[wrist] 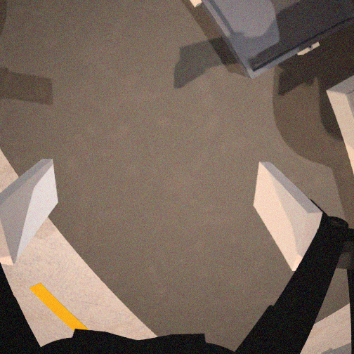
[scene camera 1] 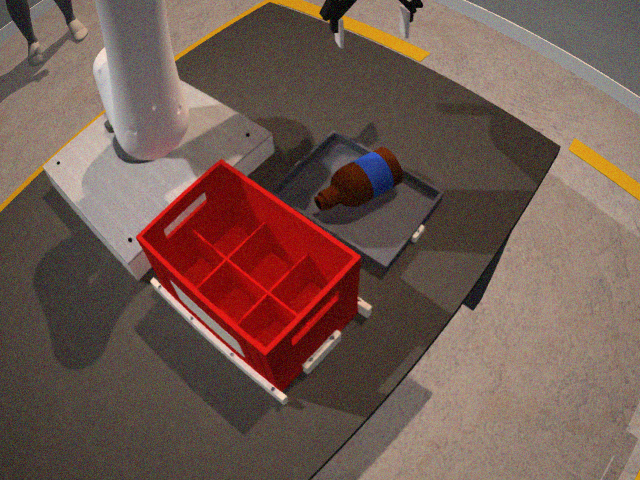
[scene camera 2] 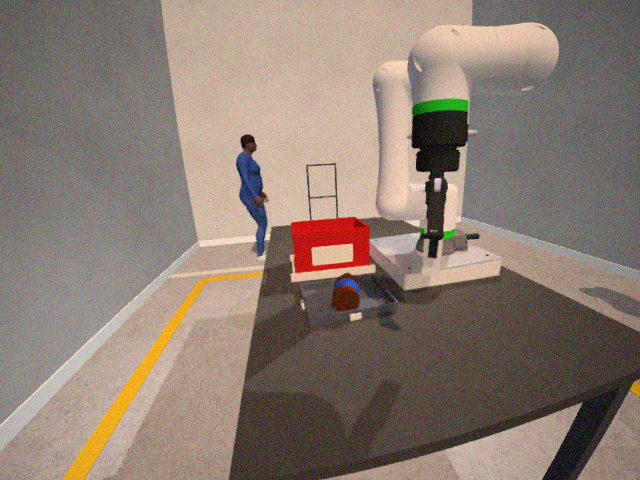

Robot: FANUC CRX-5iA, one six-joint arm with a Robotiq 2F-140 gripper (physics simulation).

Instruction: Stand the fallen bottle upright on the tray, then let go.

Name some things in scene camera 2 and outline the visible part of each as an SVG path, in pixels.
My gripper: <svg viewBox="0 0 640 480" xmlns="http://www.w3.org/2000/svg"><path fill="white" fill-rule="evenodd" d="M459 150L440 150L438 148L437 150L418 151L416 153L416 170L418 172L430 172L429 181L425 181L426 204L428 206L426 211L427 219L425 219L425 233L422 234L422 239L424 239L422 274L439 276L444 237L444 209L448 190L448 182L444 178L444 172L454 172L459 169Z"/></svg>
A brown bottle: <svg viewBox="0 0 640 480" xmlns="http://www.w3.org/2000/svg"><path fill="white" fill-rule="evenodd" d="M350 273L339 276L335 281L332 304L337 311L357 309L359 306L359 283Z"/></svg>
